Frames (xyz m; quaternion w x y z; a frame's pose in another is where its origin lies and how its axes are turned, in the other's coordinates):
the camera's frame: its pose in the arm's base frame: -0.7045 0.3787 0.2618 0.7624 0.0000 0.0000 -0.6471
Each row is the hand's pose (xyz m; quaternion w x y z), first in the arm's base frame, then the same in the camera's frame.
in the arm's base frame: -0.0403 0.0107 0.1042 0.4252 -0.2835 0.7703 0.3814
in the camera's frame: 0.4711 0.5956 -0.1576 0.0774 -0.7146 0.4038 0.5659
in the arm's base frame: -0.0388 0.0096 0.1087 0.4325 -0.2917 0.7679 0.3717
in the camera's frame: 0.4724 0.5969 -0.1531 0.0892 -0.7193 0.3967 0.5633
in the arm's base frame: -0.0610 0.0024 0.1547 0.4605 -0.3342 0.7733 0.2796
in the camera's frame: 0.4759 0.5738 -0.1071 0.1702 -0.7552 0.3733 0.5112
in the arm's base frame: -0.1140 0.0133 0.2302 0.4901 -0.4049 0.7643 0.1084
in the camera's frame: 0.4565 0.5233 -0.0316 0.3035 -0.8033 0.3207 0.3998
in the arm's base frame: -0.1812 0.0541 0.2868 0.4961 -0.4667 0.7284 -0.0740
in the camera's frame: 0.4053 0.4636 0.0250 0.4261 -0.8272 0.2533 0.2646
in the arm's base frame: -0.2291 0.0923 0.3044 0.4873 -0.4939 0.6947 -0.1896
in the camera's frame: 0.3599 0.4225 0.0426 0.4942 -0.8261 0.2100 0.1708
